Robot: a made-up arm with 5 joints.
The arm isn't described. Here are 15 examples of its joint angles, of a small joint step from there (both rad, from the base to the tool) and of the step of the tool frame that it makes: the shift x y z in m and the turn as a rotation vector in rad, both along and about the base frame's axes.
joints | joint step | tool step
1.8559 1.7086 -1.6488 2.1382 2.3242 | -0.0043 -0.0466 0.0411 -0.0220 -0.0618 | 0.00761 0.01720 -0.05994 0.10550 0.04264 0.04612
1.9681 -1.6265 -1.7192 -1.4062 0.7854 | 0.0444 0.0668 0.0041 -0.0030 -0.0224 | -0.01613 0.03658 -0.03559 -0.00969 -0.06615 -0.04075
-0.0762 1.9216 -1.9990 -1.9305 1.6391 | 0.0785 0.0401 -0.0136 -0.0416 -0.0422 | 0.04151 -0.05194 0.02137 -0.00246 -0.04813 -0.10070
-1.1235 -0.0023 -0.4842 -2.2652 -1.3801 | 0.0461 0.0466 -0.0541 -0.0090 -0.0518 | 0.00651 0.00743 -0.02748 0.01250 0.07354 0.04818
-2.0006 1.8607 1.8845 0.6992 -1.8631 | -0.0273 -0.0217 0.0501 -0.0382 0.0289 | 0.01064 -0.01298 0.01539 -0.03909 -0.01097 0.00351
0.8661 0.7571 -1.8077 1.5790 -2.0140 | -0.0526 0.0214 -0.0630 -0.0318 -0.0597 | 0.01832 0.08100 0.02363 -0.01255 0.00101 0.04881
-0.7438 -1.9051 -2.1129 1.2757 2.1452 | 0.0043 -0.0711 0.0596 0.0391 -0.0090 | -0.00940 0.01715 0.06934 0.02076 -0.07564 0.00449
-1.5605 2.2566 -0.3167 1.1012 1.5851 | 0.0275 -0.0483 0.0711 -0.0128 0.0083 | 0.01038 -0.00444 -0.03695 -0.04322 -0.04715 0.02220
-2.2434 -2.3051 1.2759 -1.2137 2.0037 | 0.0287 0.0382 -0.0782 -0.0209 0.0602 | 0.00050 0.00113 0.02011 -0.05890 0.03617 -0.03342
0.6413 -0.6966 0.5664 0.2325 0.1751 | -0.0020 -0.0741 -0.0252 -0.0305 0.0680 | -0.00904 -0.01182 0.06054 0.01069 0.01698 0.03761
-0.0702 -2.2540 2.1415 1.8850 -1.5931 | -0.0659 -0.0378 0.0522 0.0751 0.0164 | 0.02728 -0.00432 -0.02821 -0.09022 -0.06803 0.05378
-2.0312 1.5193 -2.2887 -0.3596 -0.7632 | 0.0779 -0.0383 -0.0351 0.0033 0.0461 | 0.02186 0.07728 -0.02725 0.04156 -0.05240 -0.04238
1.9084 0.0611 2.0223 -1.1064 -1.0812 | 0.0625 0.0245 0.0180 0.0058 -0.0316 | 0.00792 -0.03397 0.00732 0.00432 -0.02915 -0.05119
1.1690 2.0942 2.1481 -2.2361 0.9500 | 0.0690 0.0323 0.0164 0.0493 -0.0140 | -0.00186 -0.04968 0.01840 -0.01039 0.01037 -0.04895
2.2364 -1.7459 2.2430 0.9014 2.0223 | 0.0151 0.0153 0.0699 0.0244 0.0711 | -0.00905 -0.00095 -0.03660 0.01137 0.03116 0.00410
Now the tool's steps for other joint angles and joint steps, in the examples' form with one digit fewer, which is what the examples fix.
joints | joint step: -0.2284 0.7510 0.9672 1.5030 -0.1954 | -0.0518 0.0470 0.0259 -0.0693 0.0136
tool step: -0.0331 0.0508 0.0021 0.0930 0.0608 0.0691
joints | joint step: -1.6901 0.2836 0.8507 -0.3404 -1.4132 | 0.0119 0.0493 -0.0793 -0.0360 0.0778
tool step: -0.0407 0.0161 -0.0009 0.0280 0.1296 0.0291
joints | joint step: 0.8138 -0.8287 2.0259 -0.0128 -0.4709 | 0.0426 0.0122 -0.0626 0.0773 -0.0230
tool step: -0.0424 0.0201 0.0122 0.0275 0.0908 -0.0391
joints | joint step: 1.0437 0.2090 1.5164 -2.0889 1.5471 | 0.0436 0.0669 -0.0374 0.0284 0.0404
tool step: 0.0270 0.0204 -0.0059 0.0323 -0.0246 -0.0375
